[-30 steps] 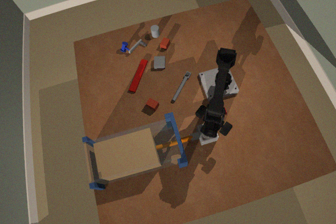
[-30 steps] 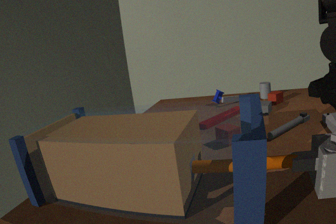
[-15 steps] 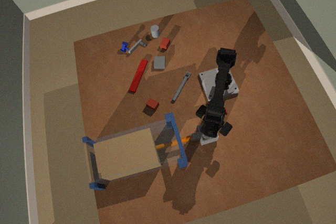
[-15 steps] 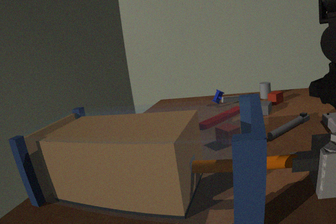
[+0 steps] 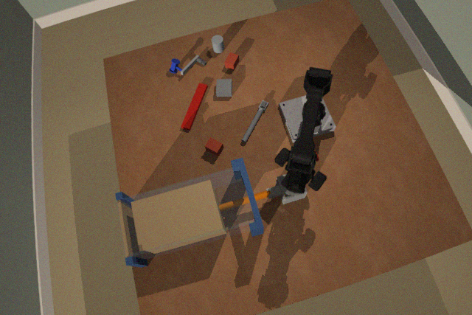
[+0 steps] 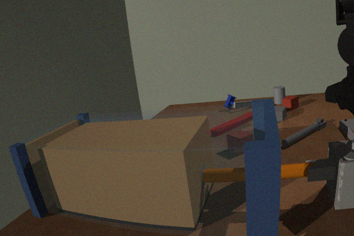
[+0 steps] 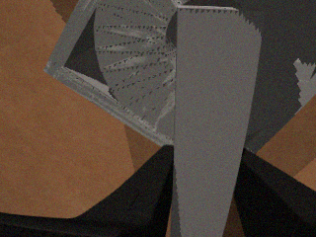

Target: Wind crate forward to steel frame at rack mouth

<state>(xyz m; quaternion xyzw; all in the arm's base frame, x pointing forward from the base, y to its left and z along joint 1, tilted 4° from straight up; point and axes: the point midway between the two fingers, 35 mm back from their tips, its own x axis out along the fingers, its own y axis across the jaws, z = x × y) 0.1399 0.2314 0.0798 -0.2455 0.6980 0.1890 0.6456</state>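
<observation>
Right now my gripper tip is 10 mm past the winch handle, 10 mm to the left of it and 20 mm below it. Round my gripper tip: red knob (40 mm behind, 30 mm to the right, 50 mm above); then grey winch (20 mm ahead, 20 mm to the left, 60 mm below); then blue frame (200 mm ahead, 30 mm to the left, 20 mm above).
</observation>
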